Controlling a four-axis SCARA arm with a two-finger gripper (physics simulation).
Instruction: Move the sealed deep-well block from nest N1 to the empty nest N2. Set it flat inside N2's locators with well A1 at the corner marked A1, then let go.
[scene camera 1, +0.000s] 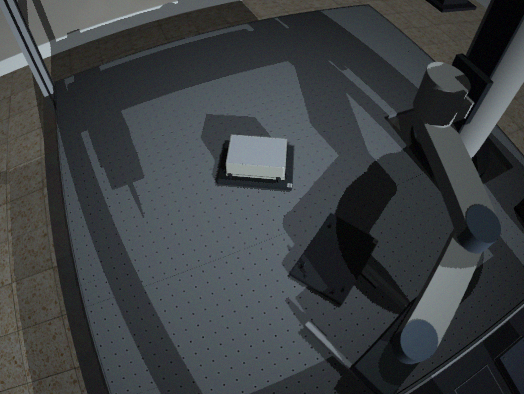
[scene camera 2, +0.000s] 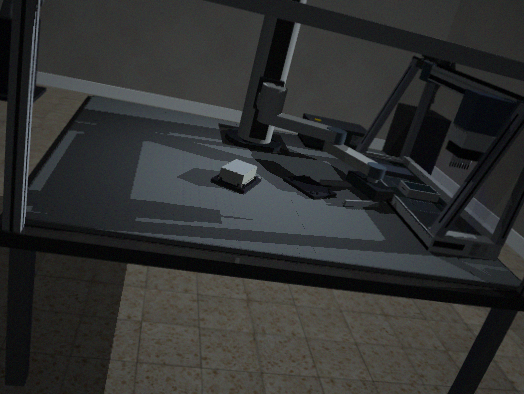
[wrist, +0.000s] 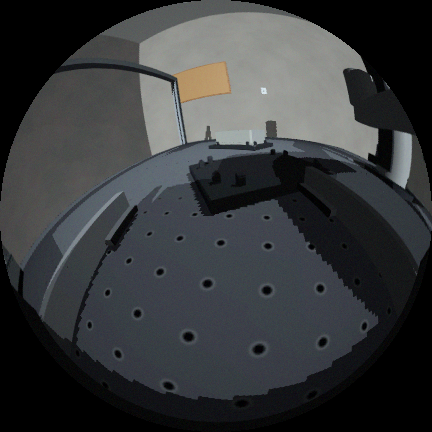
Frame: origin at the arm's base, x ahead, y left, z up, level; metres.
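Seen in the pictures: gripper, fingertip midpoint: (scene camera 1: 337, 295) (scene camera 2: 331, 192) (wrist: 214, 183); arm's base, origin of the base link: (scene camera 2: 252, 141) (wrist: 389, 183).
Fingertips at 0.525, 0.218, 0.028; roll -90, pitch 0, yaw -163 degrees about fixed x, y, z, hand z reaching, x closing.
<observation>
Pixels of each thing's top centre, then the offset from my fingertips to it, as dx, dy, dz. "spot": a spot on its surface instead. Level surfaces: height alone.
- sealed deep-well block, middle of its top: (scene camera 1: 257, 150) (wrist: 239, 129) (scene camera 2: 239, 166) +0.011, -0.347, +0.039
- nest N1, middle of its top: (scene camera 1: 257, 159) (wrist: 240, 139) (scene camera 2: 237, 175) +0.011, -0.347, +0.007
- empty nest N2, middle of its top: (wrist: 262, 155) (scene camera 1: 337, 254) (scene camera 2: 310, 182) -0.039, -0.073, +0.007
- blue head, surface spot: (scene camera 2: 485, 112) spot: +0.253, +0.286, +0.427
- pale tray, surface spot: (scene camera 2: 419, 190) spot: -0.005, +0.330, +0.064
- perforated table, its level: dz -0.015
The sealed deep-well block (scene camera 1: 257, 150) (scene camera 2: 239, 171) (wrist: 240, 137) is a pale, box-shaped block. It sits on nest N1 (scene camera 1: 255, 185) (scene camera 2: 226, 186), a dark plate with a small white mark at one corner. The well A1 corner of the block cannot be made out. The empty nest N2 (scene camera 1: 320, 260) (scene camera 2: 312, 188) (wrist: 225, 196) is a dark plate with small upright locators, partly in deep shadow. My gripper (scene camera 1: 334, 298) (scene camera 2: 333, 192) (wrist: 214, 183) is open and empty. Its fingers are spread wide, with their tips near N2's closest edge; N1 and the block stand farther off.
The arm's column (scene camera 1: 495, 95) (scene camera 2: 265, 80) stands behind the nests. A framed instrument (scene camera 2: 415, 227) with a blue head (scene camera 2: 485, 112) stands at the right, with a pale tray (scene camera 2: 419, 190) on its deck. Arm shadows cross the perforated table (scene camera 1: 200, 250) (scene camera 2: 175, 175) (wrist: 225, 310).
</observation>
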